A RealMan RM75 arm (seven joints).
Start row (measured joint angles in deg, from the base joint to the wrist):
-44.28, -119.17, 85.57, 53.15, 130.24, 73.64, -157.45
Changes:
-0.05, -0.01, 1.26, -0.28, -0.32, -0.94, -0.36
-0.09, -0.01, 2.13, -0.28, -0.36, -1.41, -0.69
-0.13, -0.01, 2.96, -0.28, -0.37, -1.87, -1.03
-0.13, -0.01, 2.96, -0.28, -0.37, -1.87, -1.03
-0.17, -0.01, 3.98, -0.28, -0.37, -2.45, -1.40
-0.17, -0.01, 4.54, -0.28, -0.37, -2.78, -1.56
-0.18, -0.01, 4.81, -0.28, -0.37, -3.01, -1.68
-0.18, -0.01, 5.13, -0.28, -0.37, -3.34, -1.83
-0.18, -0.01, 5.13, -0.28, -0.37, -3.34, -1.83
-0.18, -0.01, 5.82, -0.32, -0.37, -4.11, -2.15
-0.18, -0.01, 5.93, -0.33, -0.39, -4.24, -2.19
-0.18, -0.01, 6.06, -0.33, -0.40, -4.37, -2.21
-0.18, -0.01, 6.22, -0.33, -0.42, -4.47, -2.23
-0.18, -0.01, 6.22, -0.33, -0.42, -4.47, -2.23
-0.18, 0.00, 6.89, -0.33, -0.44, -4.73, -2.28
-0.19, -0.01, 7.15, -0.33, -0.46, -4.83, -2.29
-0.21, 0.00, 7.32, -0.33, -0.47, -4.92, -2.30
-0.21, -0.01, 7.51, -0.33, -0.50, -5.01, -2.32
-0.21, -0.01, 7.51, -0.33, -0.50, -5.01, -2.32
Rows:
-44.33, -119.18, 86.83, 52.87, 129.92, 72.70, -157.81
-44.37, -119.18, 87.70, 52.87, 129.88, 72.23, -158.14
-44.41, -119.18, 88.53, 52.87, 129.87, 71.77, -158.48
-44.41, -119.18, 88.53, 52.87, 129.87, 71.77, -158.48
-44.45, -119.18, 89.55, 52.87, 129.87, 71.19, -158.85
-44.45, -119.18, 90.11, 52.87, 129.87, 70.86, -159.01
-44.46, -119.18, 90.38, 52.87, 129.87, 70.63, -159.13
-44.46, -119.18, 90.70, 52.87, 129.87, 70.30, -159.28
-44.46, -119.18, 90.70, 52.87, 129.87, 70.30, -159.28
-44.46, -119.18, 91.39, 52.83, 129.87, 69.53, -159.60
-44.46, -119.18, 91.50, 52.82, 129.85, 69.40, -159.64
-44.46, -119.18, 91.63, 52.82, 129.84, 69.27, -159.66
-44.46, -119.18, 91.79, 52.82, 129.82, 69.17, -159.68
-44.46, -119.18, 91.79, 52.82, 129.82, 69.17, -159.68
-44.46, -119.17, 92.46, 52.82, 129.80, 68.91, -159.73
-44.47, -119.18, 92.72, 52.82, 129.78, 68.81, -159.74
-44.49, -119.17, 92.89, 52.82, 129.77, 68.72, -159.75
-44.49, -119.18, 93.08, 52.82, 129.74, 68.63, -159.77
-44.49, -119.18, 93.08, 52.82, 129.74, 68.63, -159.77

